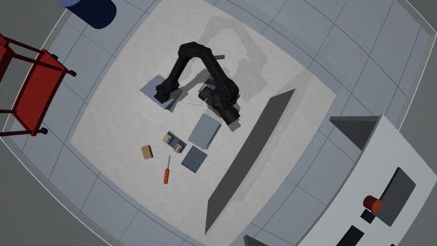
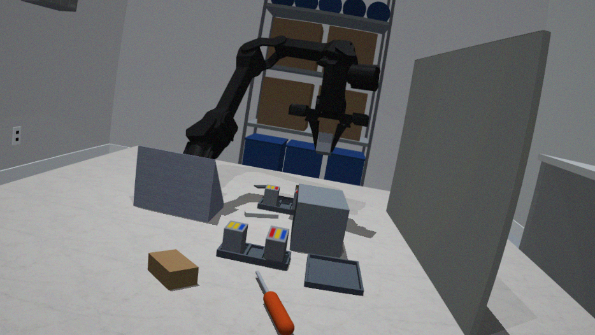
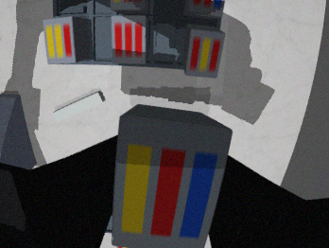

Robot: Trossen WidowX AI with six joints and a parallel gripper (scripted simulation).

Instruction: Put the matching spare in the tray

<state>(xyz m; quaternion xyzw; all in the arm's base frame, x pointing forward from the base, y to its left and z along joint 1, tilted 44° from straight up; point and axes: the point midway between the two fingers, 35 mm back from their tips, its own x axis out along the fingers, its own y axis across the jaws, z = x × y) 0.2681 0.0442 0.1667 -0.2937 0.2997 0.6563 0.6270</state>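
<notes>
Now: gripper tip 80 mm short of the dark tray, 310 mm to the left of it and 170 mm above it. The rest, counted from my gripper tip: tall grey panel: 250 mm ahead, 110 mm to the right, 50 mm above; grey spare block: 30 mm above; mounted unit: 20 mm ahead, 130 mm to the right, 120 mm below.
</notes>
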